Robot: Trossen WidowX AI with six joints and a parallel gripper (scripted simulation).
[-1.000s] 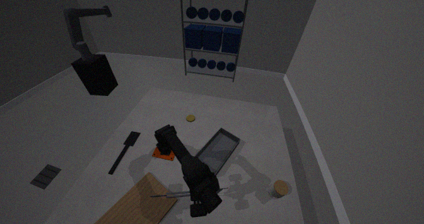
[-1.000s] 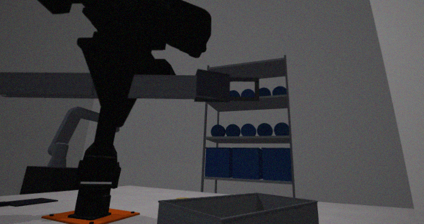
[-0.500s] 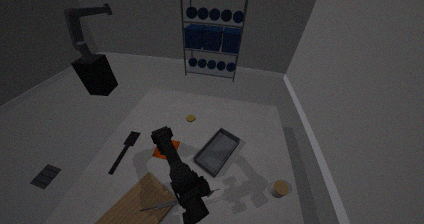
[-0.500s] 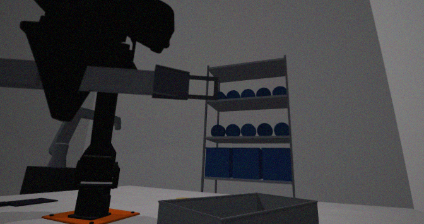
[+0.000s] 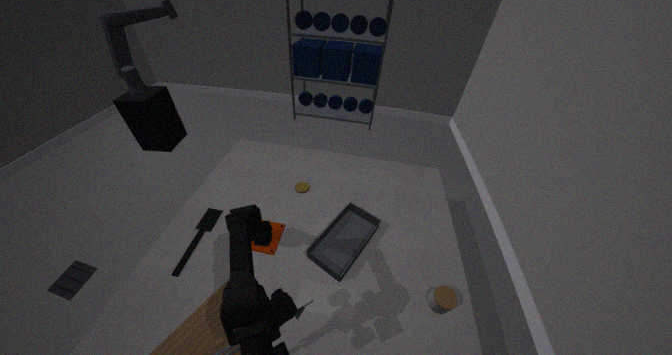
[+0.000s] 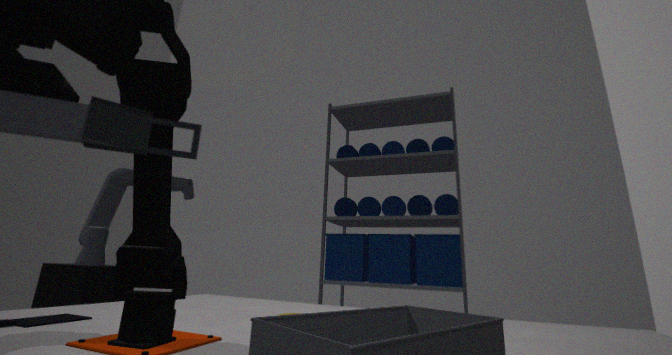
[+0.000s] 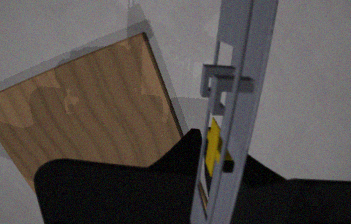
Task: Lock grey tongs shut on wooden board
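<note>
The yellow piece lies 20 mm ahead of my gripper tip, 10 mm to the left of it and 40 mm above it. The rest, counted from my gripper tip: wooden board: 200 mm behind, 20 mm to the right, 150 mm below; then black spatula: 420 mm behind, 340 mm to the left, 150 mm below; then grey roasting tin: 210 mm ahead, 360 mm to the left, 130 mm below.
</note>
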